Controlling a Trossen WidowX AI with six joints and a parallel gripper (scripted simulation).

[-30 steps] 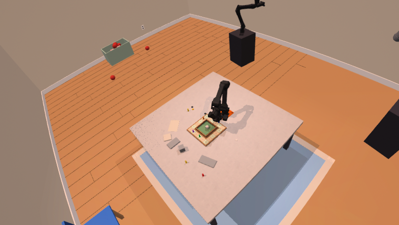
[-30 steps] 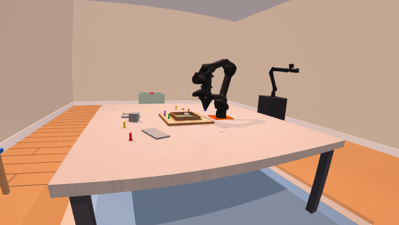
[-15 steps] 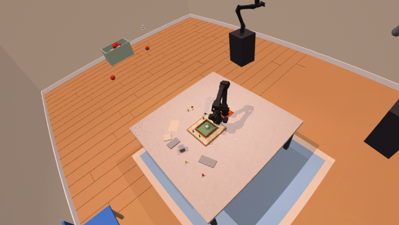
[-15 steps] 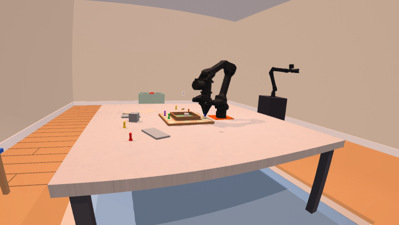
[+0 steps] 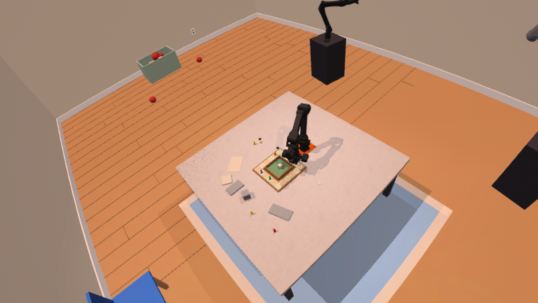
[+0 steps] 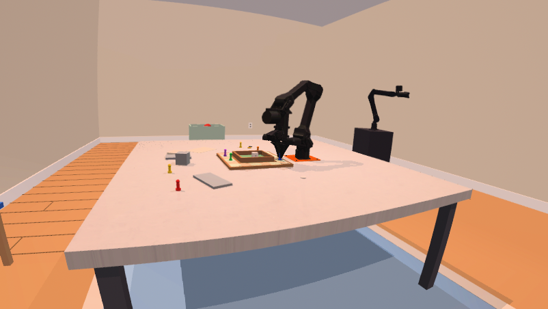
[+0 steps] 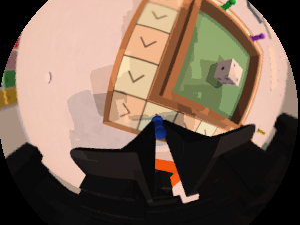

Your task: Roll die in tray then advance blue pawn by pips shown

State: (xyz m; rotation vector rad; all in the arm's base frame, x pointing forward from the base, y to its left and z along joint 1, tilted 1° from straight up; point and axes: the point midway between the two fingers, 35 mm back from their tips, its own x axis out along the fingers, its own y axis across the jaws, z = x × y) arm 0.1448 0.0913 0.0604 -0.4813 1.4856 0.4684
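My gripper tip is now 10 mm below the blue pawn. The rest, counted from my gripper tip: orange pawn: 70 mm ahead, 170 mm to the right; then purple pawn: 240 mm ahead, 100 mm to the right; then green pawn: 220 mm ahead, 10 mm to the right.
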